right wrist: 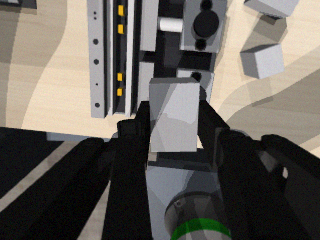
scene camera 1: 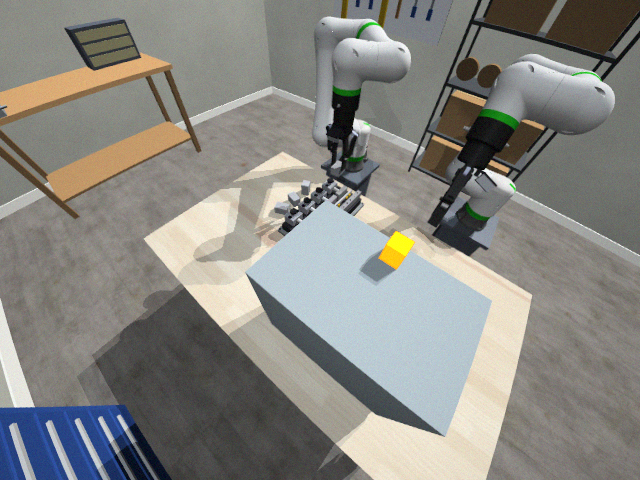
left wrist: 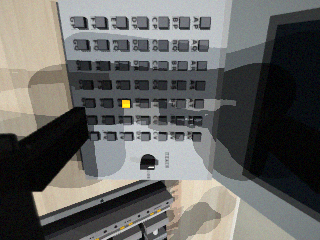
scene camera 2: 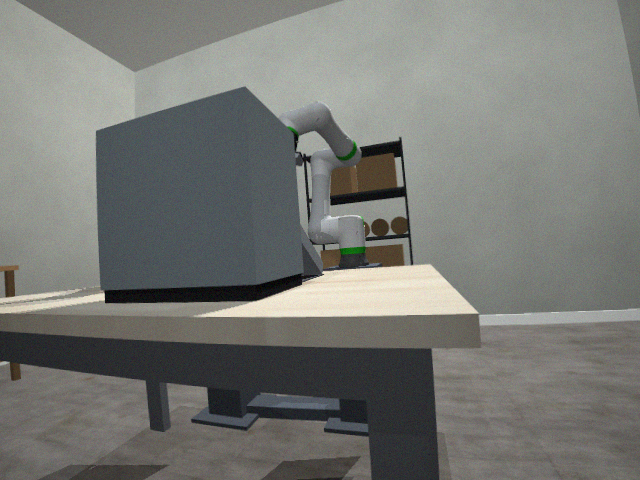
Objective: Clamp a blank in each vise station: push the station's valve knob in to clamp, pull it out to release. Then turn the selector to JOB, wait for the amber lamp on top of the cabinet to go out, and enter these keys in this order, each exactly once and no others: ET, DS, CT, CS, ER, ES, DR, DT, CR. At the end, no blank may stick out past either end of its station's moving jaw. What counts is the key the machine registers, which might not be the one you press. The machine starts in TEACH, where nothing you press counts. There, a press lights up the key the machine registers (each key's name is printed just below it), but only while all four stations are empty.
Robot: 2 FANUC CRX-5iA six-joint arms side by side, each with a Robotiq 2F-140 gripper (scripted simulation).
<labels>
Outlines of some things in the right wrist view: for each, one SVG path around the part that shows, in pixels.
The right gripper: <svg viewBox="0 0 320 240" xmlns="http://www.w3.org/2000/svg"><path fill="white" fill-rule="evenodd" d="M149 101L141 101L134 119L125 119L117 123L117 132L112 135L109 142L104 142L102 138L97 137L82 140L0 212L0 240L77 240L109 181L111 182L101 240L154 240L151 230L145 175L151 136ZM199 100L197 134L212 170L218 170L217 185L220 183L231 239L320 240L320 158L276 134L263 135L260 141L253 140L242 130L230 129L227 123L206 100Z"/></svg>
A grey blank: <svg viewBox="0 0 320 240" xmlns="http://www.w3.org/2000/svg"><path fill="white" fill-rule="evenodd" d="M193 77L151 78L149 82L151 152L197 151L200 83Z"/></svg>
A grey blank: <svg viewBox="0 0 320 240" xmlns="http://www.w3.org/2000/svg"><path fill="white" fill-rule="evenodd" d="M281 43L262 44L240 52L244 75L263 79L284 72Z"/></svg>
</labels>
